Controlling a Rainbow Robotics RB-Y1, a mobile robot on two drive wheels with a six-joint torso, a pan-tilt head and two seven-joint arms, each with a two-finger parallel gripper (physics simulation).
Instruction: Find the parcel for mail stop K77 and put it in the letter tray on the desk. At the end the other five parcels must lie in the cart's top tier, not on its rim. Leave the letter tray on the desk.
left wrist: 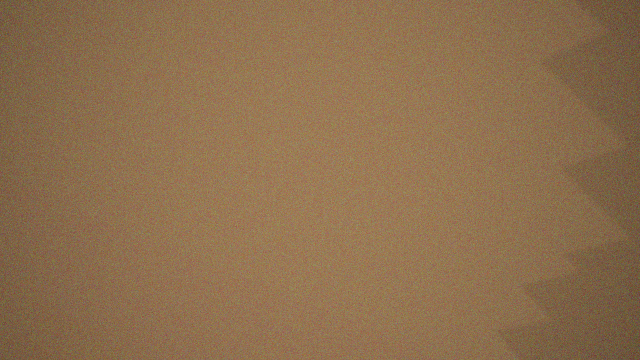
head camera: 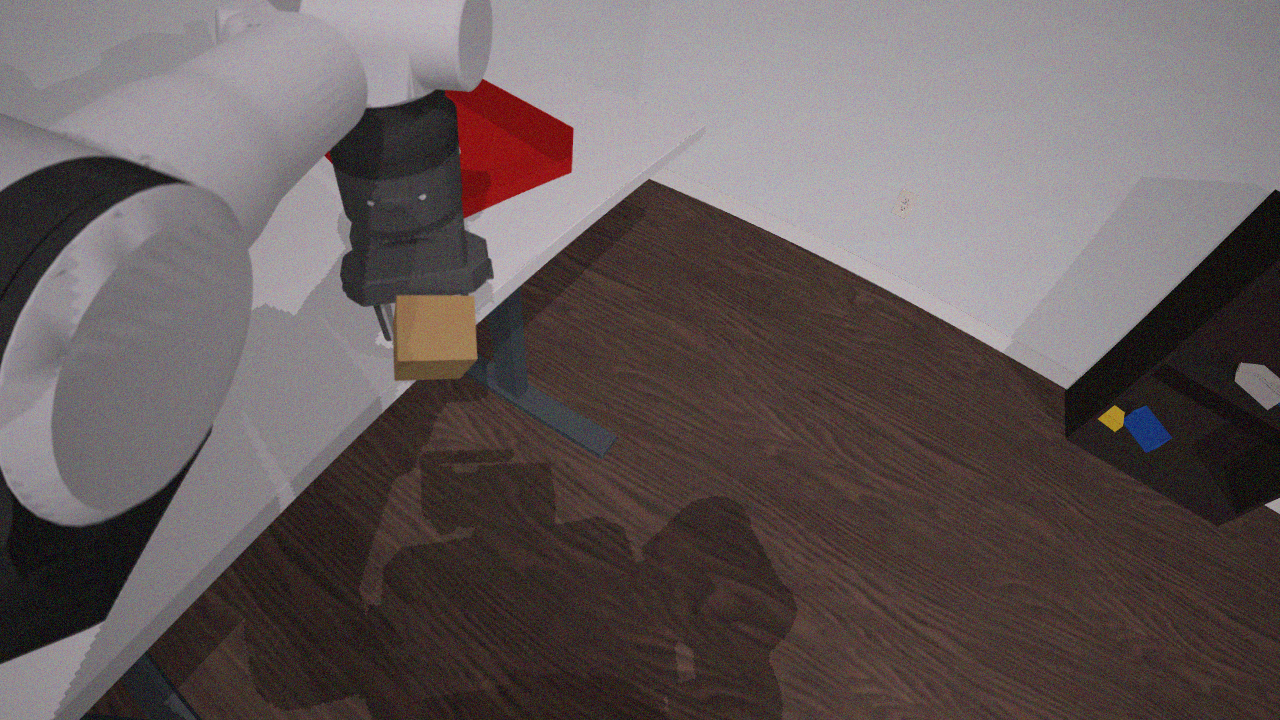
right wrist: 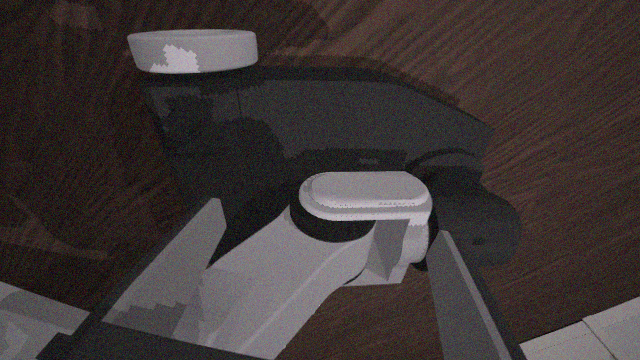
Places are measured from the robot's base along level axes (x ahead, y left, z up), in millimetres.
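Where they show: right gripper, fingertip midpoint: (right wrist: 325, 228).
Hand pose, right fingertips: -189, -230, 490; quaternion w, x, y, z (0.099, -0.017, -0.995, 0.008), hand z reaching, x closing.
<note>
After its pixels a point has its place, as x, y, z.
My left gripper (head camera: 420, 331) {514, 49, 989} is shut on a tan cardboard parcel (head camera: 435, 333) {447, 32, 1052} (left wrist: 280, 180) in the head camera view, near the desk's edge. The parcel fills the left wrist view; no label shows on the faces in view. The red letter tray (head camera: 519, 147) {899, -71, 954} lies on the white desk (head camera: 313, 474) {410, 169, 934} beyond the gripper, partly hidden by my left arm. My right gripper (right wrist: 325, 228) {-189, -230, 490} is open, with its two fingers far apart and no parcel between them. The cart and the other parcels do not show.
A dark shelf unit (head camera: 1172, 304) {667, -2187, 603} stands at the right against the wall, with yellow, blue and white things in it. A desk foot (head camera: 563, 425) reaches over the dark wood floor (head camera: 850, 429) {797, -1068, 1}. The robot's base (right wrist: 325, 110) {-219, -178, 170} shows below the right gripper.
</note>
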